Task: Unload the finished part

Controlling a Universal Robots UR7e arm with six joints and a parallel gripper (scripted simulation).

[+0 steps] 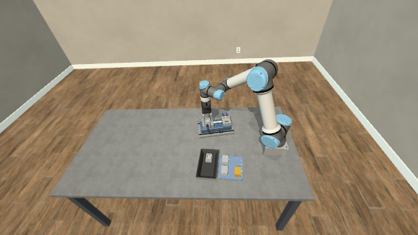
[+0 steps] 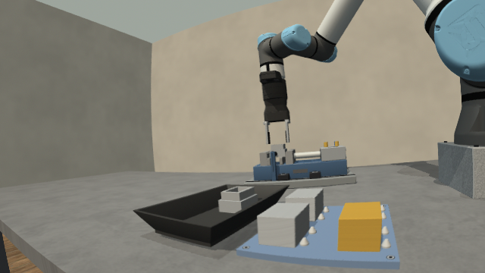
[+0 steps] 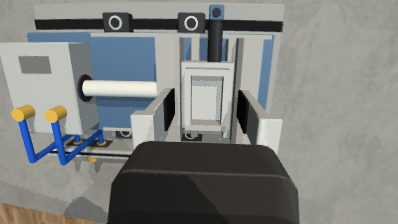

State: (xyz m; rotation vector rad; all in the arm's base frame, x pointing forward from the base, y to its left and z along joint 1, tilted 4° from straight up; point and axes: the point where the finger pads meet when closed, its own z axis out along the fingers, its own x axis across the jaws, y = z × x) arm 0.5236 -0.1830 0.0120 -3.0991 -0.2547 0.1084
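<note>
Now: hand 8 cm past the screw rod, 1 cm to the left of it and 6 cm above it. Also, from my hand: grey cylinder body 16 cm behind, 3 cm to the right, 6 cm below; then blue fixture plate 19 cm behind, 38 cm to the left, 13 cm below; then blue vise 6 cm behind, 1 cm to the right, 10 cm below.
</note>
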